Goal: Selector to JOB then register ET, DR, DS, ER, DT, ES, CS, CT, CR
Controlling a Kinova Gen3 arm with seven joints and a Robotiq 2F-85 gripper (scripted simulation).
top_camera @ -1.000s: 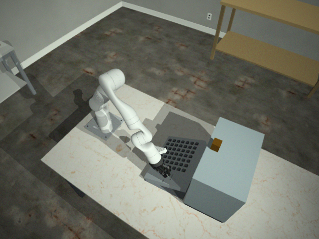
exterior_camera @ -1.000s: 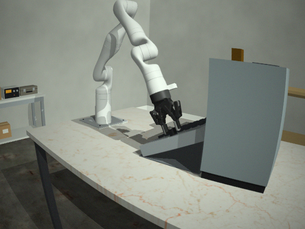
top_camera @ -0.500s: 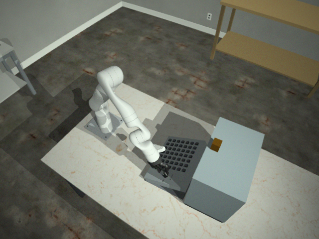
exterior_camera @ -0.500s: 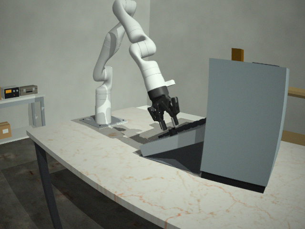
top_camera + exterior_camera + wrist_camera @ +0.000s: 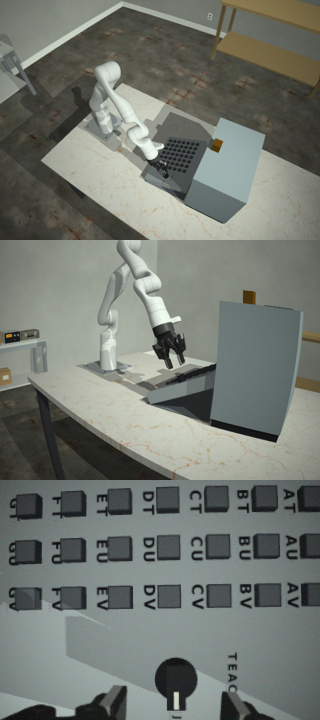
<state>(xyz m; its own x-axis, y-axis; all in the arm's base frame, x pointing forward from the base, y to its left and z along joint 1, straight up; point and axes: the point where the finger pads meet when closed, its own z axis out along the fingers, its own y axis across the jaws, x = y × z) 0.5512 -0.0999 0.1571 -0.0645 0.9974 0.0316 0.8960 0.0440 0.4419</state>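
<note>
The black selector knob is 5 cm below my hand and 3 cm ahead of it. Also, from my hand: sloped grey keypad (12 cm to the left, 10 cm below, 4 cm ahead).
</note>
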